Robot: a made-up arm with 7 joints.
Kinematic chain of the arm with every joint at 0, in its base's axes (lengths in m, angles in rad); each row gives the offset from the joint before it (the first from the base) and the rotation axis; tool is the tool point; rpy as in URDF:
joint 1: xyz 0 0 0.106 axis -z
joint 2: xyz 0 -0.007 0.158 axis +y
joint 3: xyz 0 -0.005 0.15 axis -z
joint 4: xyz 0 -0.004 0.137 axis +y
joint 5: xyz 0 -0.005 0.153 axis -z
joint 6: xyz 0 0 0.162 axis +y
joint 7: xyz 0 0 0.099 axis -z
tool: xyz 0 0 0 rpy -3.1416 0 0
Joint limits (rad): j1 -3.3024..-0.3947 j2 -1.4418..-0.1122 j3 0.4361..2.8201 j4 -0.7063..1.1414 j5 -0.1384..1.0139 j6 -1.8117..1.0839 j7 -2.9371..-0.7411
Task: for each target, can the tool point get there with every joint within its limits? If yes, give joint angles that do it. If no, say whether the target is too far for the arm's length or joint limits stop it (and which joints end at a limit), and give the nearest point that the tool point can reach.
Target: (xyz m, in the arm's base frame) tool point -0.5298 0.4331 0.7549
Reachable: no: too far | nearest point -0.3860 0.1540 0.7162 | short by 0.316 m
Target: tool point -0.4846 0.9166 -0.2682
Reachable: no: too far | nearest point -0.5519 0.0387 0.1926 | short by 0.994 m
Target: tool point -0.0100 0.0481 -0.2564
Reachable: no: joint limits stop it (at a limit: joint 1, joint 2, joint 3, joint 4, joint 6) | nearest point 0.3811 0.1636 -0.0411 | short by 0.461 m
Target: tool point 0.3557 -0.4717 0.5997
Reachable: yes | joints -2.4794 -1.1195 1.8910 -0.3752 0.2924 -0.2663 -2.5040
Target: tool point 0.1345 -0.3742 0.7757
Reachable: yes | joints -1.1206 -0.2505 2.0212 0.8271 0.3344 0.0369 -2.3945
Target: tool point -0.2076 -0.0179 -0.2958
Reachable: no: joint limits stop it (at a limit: joint 1, joint 2, joint 3, joint 4, joint 6) | nearest point -0.3554 -0.2245 -0.0439 | short by 0.358 m
